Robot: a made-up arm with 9 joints.
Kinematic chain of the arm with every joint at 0, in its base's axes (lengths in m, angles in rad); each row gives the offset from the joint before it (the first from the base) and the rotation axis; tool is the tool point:
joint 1: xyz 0 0 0.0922 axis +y
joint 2: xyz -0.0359 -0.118 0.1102 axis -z
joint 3: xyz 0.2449 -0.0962 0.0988 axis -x
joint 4: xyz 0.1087 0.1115 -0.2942 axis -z
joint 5: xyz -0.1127 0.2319 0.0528 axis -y
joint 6: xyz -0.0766 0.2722 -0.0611 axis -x
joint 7: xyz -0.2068 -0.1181 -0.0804 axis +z
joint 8: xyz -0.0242 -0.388 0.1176 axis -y
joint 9: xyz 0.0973 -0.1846 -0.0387 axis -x
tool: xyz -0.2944 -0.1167 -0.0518
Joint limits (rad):
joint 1: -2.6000..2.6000
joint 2: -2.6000..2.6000
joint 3: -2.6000..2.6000
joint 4: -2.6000..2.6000
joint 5: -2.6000..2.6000
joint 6: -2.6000..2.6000
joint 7: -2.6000..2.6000
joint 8: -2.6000..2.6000
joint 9: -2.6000..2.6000
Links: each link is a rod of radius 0.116 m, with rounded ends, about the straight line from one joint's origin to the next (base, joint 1, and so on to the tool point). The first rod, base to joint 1, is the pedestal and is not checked.
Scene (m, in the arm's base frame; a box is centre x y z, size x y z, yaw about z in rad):
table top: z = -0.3
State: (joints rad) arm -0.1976 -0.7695 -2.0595 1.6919 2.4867 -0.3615 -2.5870 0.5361 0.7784
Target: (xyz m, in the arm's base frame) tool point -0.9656 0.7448 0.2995
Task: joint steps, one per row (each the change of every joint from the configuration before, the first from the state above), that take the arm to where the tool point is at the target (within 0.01 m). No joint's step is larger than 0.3 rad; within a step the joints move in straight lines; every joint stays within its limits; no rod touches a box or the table.
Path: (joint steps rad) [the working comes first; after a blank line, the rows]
Joints at the target: 0.0418 -1.4825 -2.3591 2.2356 2.4957 -0.4384 -2.1268 0.5561 0.7626
Straight joint move there: clear.

1: 0.0798 -0.2377 -0.0999 0.1812 0.0030 -0.0256 0.1534 0.0067 -0.0053
2: 0.0798 -0.2376 -0.0999 0.1813 0.0030 -0.0257 0.1534 0.0066 -0.0052
3: 0.0798 -0.2377 -0.0998 0.1812 0.0030 -0.0256 0.1534 0.0067 -0.0053

